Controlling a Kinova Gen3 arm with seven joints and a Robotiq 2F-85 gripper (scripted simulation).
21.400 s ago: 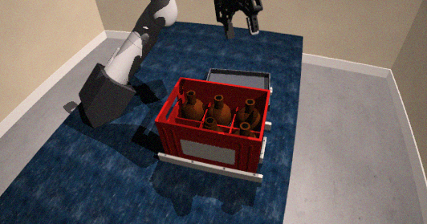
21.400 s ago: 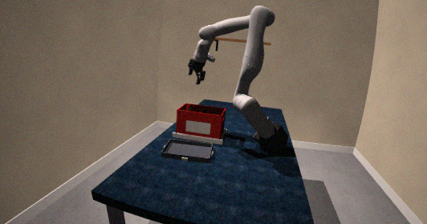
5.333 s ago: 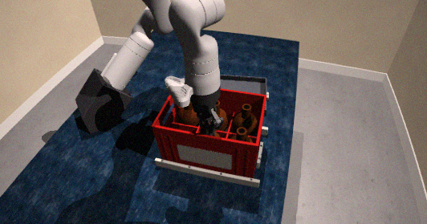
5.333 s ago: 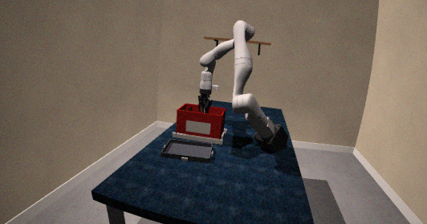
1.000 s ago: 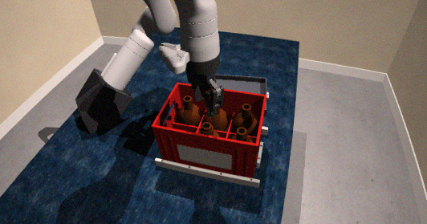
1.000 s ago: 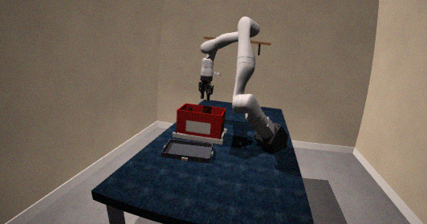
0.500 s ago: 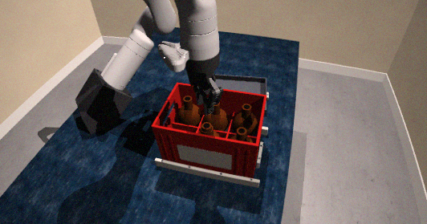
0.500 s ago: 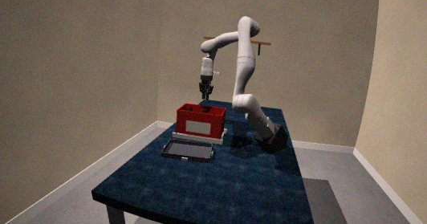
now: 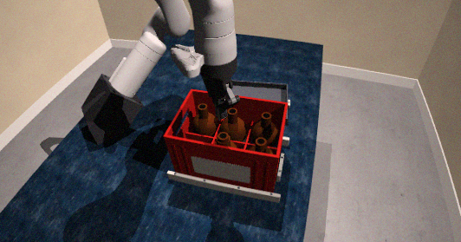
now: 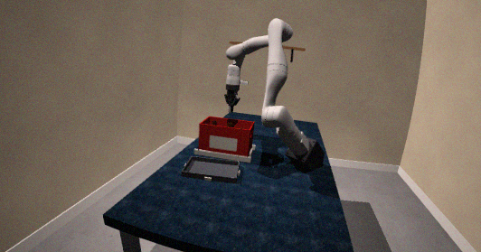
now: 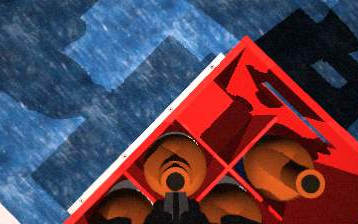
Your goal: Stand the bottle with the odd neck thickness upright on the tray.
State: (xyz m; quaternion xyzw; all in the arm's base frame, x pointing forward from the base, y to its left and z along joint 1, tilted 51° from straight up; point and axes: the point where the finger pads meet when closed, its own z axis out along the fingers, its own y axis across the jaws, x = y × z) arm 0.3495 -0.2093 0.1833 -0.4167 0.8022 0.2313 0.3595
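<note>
My hand is 160 mm above the crate, 40 mm to the right of it and 10 mm past it. Round my hand: grey tray (300 mm to the left, 230 mm below, 100 mm behind).
</note>
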